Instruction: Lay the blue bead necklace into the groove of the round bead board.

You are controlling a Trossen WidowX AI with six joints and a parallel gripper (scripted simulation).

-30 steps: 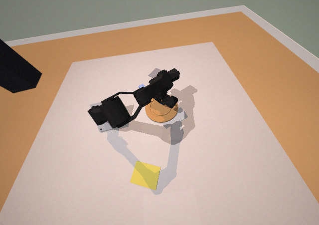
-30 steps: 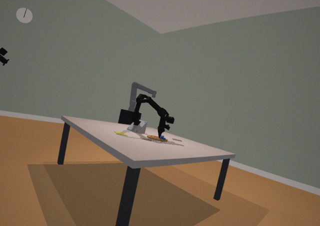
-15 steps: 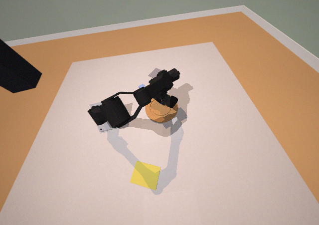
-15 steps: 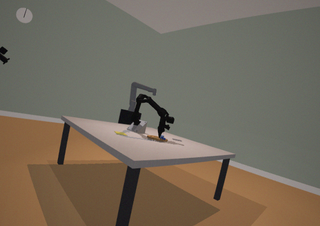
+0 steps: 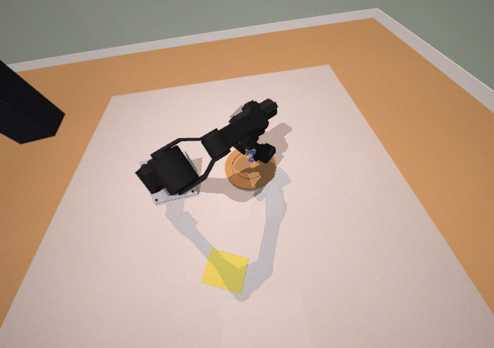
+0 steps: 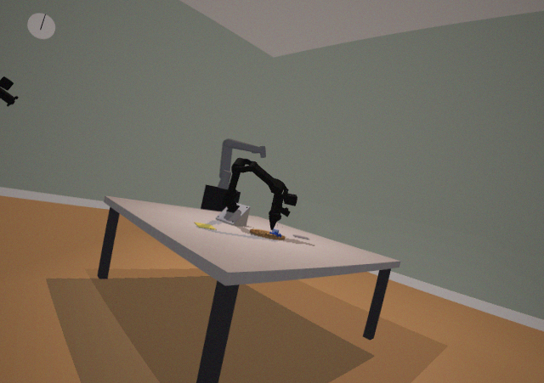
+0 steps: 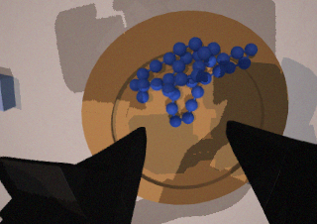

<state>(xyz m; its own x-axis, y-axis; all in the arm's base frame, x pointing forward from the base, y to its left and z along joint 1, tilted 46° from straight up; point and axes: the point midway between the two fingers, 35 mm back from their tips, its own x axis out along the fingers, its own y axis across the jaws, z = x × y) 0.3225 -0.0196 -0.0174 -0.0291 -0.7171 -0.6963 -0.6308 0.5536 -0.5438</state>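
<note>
Right now my gripper tip is 1 cm past the round bead board, 2 cm to the left of it and 3 cm above it. Round my gripper tip: yellow square patch (17 cm behind, 34 cm to the right, 4 cm below); then flat grey tile (3 cm ahead, 29 cm to the left, 4 cm below); then light blue cube (10 cm behind, 18 cm to the left, 3 cm below).
</note>
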